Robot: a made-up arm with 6 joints.
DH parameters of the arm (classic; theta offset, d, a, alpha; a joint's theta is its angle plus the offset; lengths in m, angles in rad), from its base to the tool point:
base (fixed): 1.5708 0 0.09 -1.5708
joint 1: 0 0.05 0 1.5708
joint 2: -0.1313 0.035 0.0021 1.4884
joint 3: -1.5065 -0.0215 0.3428 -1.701
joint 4: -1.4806 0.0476 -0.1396 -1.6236
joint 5: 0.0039 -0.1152 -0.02 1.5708
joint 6: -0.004 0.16 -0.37 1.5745
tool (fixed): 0.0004 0.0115 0 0
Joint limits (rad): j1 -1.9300..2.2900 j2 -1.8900..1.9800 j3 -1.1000..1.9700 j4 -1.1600..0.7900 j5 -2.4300..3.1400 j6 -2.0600..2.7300
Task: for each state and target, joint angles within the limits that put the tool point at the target. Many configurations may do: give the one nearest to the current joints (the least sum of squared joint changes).
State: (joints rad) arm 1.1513 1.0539 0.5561 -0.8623 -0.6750 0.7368
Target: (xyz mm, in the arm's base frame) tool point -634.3 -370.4 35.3
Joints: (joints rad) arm 1.1091 0.9496 0.6356 -0.9515 -0.6122 0.7130
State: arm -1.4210 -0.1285 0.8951 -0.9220 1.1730 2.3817
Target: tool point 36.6 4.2 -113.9
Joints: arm -1.5702 -0.4204 0.9181 0.0828 1.0944 2.1156
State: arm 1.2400 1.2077 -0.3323 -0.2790 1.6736 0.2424
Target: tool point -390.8 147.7 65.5
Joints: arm 1.2326 1.4708 0.0676 -0.4133 1.7175 0.7098
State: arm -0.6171 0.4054 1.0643 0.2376 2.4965 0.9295
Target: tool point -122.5 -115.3 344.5
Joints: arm -0.9240 0.6245 1.1853 -0.0075 1.7565 0.5436
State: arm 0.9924 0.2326 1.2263 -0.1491 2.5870 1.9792
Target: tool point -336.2 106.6 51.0
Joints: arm 1.1052 0.0470 1.0395 -0.6991 2.1781 1.4440
